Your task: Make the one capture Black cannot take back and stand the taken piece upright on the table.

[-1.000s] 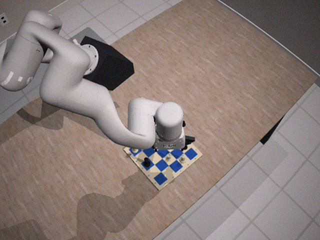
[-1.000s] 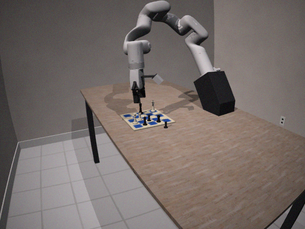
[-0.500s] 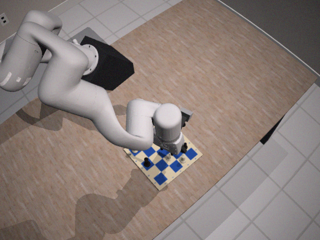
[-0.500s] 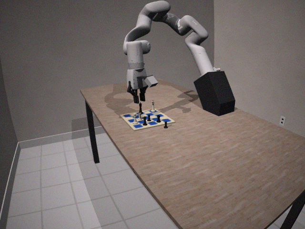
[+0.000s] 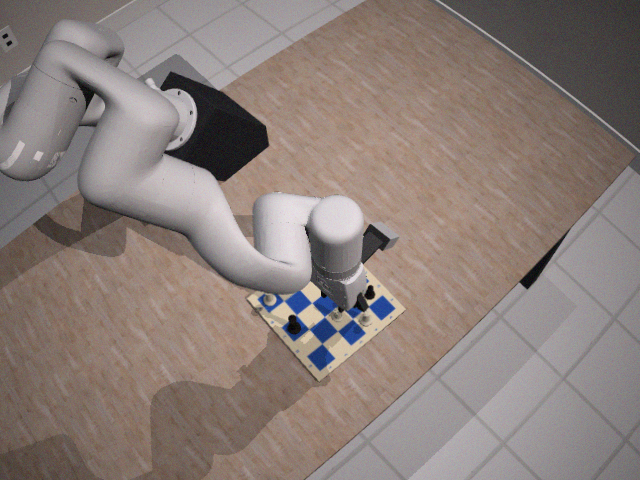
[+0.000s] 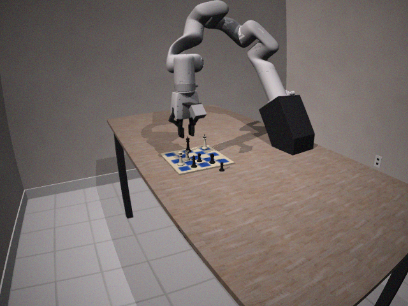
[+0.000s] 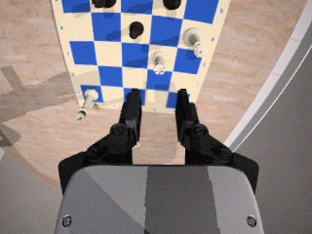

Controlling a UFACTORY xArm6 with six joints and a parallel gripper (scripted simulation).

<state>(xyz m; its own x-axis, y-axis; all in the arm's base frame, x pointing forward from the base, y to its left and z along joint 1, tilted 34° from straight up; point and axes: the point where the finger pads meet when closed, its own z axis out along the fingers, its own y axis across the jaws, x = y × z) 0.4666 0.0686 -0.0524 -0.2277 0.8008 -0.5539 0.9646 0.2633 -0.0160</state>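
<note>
My gripper is now 110 mm above the blue-and-cream chessboard and 30 mm past it. Also, from my hand: tall white piece (100 mm behind, 90 mm to the right, 80 mm below); then tall black piece (80 mm to the right, 80 mm below, 30 mm behind).
</note>
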